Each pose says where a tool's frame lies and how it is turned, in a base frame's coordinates. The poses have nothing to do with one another.
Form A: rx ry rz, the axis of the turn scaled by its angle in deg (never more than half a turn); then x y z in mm.
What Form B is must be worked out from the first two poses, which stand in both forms.
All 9 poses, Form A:
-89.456 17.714 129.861 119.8 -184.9 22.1
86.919 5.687 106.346 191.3 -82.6 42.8
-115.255 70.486 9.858 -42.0 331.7 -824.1
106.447 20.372 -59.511 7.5 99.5 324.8
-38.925 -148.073 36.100 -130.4 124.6 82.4
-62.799 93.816 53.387 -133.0 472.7 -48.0
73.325 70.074 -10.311 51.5 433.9 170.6
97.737 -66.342 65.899 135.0 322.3 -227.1
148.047 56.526 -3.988 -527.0 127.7 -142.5
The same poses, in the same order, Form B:
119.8 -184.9 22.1 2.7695 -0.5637 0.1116 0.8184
191.3 -82.6 42.8 2.3992 0.6323 0.0414 0.7736
-42.0 331.7 -824.1 2.3642 -0.8508 0.5203 0.0728
7.5 99.5 324.8 2.1580 0.8609 0.1648 -0.4813
-130.4 124.6 82.4 2.7454 -0.2475 -0.9413 0.2295
-133.0 472.7 -48.0 2.1796 -0.5029 0.7512 0.4275
51.5 433.9 170.6 1.7793 0.7192 0.6874 -0.1011
135.0 322.3 -227.1 2.3608 0.7226 -0.4905 0.4872
-527.0 127.7 -142.5 2.7667 0.9339 0.3566 -0.0252

